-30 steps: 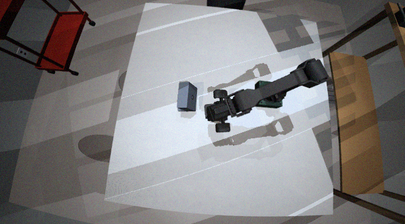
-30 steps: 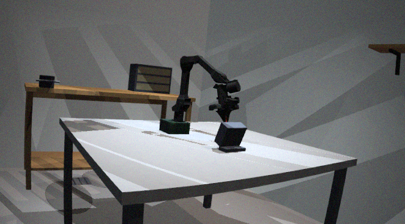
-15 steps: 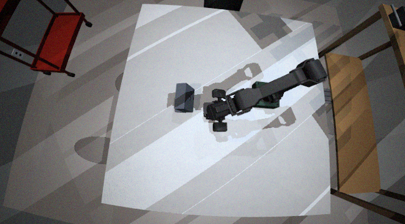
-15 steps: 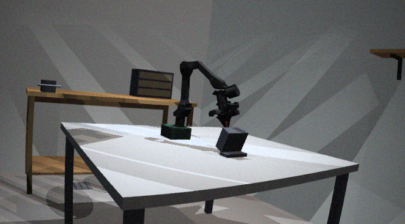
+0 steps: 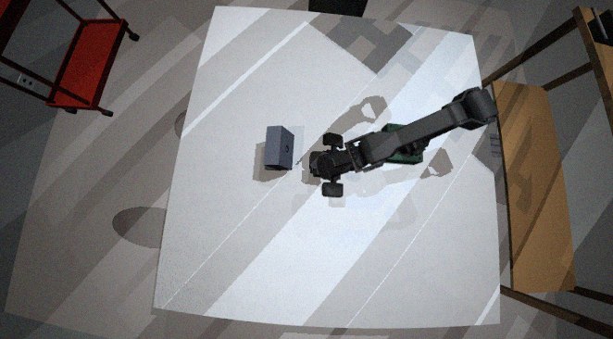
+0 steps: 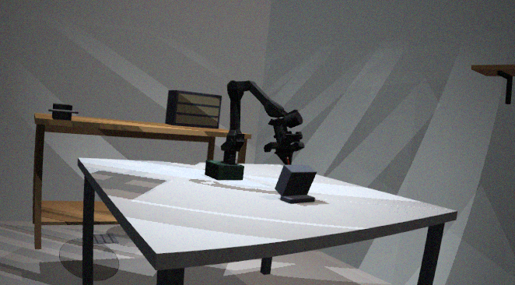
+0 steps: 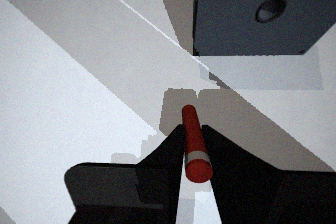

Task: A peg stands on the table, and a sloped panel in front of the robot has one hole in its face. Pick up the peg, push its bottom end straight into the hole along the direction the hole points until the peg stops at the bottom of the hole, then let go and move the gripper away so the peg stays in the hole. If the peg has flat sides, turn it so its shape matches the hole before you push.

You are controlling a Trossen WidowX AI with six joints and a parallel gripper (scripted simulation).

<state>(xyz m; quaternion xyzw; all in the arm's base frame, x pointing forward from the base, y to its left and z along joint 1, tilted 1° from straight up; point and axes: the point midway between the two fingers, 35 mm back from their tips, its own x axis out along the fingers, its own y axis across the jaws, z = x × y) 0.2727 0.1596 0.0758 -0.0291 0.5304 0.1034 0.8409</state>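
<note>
The panel is 140 mm ahead of my gripper tip, 40 mm to the right of it and 40 mm below it. Round my gripper tip: round red peg 10 mm behind, 10 mm above.
</note>
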